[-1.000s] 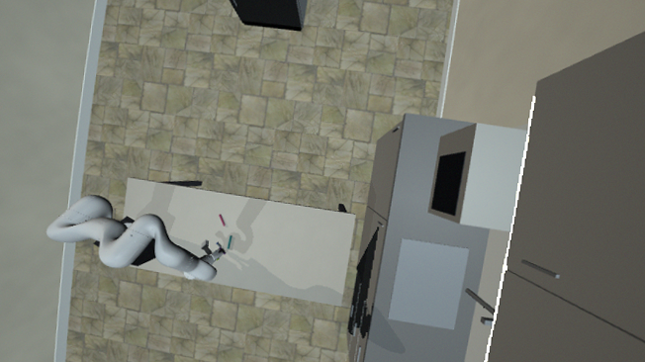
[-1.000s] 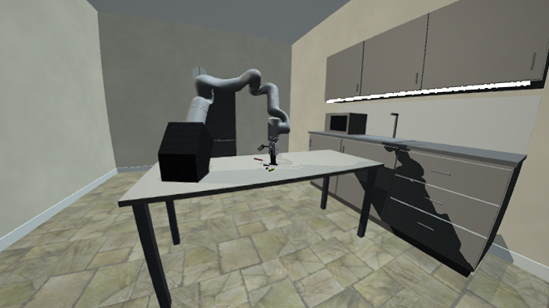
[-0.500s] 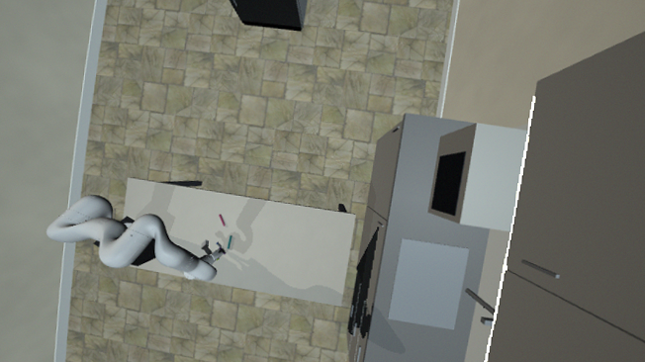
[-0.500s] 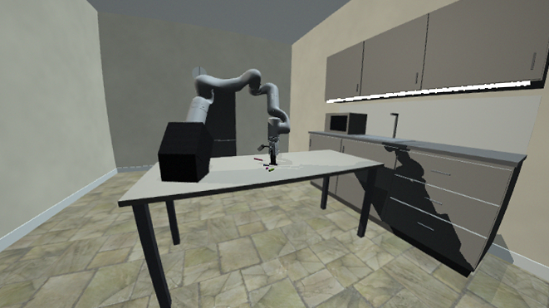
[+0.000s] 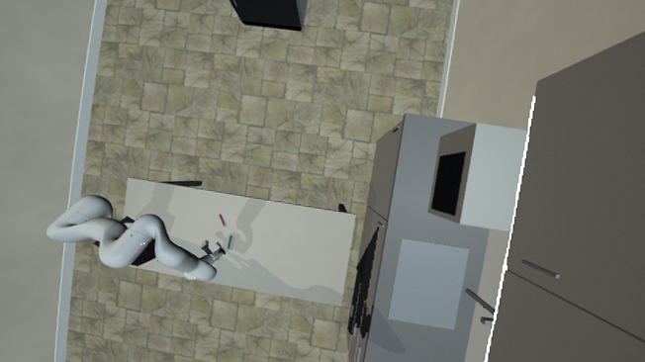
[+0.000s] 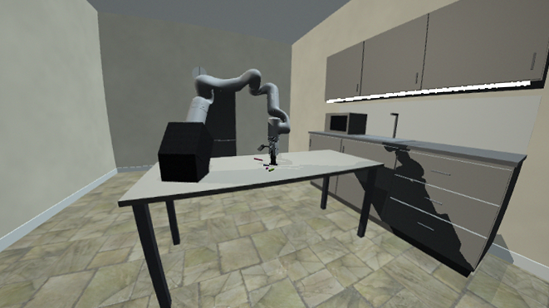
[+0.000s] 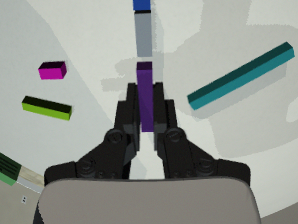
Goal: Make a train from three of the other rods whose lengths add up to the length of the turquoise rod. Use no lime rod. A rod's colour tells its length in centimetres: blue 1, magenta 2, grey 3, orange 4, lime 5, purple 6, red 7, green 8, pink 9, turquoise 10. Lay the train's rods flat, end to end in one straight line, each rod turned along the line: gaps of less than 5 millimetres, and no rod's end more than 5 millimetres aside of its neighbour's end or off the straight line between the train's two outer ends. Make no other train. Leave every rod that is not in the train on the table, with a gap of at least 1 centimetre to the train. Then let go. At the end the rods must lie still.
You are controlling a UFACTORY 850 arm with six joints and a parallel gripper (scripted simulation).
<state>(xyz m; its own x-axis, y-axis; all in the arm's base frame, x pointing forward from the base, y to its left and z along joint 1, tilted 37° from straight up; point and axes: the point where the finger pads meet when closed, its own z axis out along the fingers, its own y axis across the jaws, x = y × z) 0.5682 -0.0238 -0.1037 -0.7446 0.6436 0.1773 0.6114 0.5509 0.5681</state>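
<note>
Now: the purple rod 2 cm below my hand. Round my hand: grey rod (4 cm behind, 3 cm to the left, 3 cm below); then magenta rod (6 cm behind, 4 cm to the right, 3 cm below); then small blue rod (5 cm behind, 4 cm to the left, 3 cm below).
</note>
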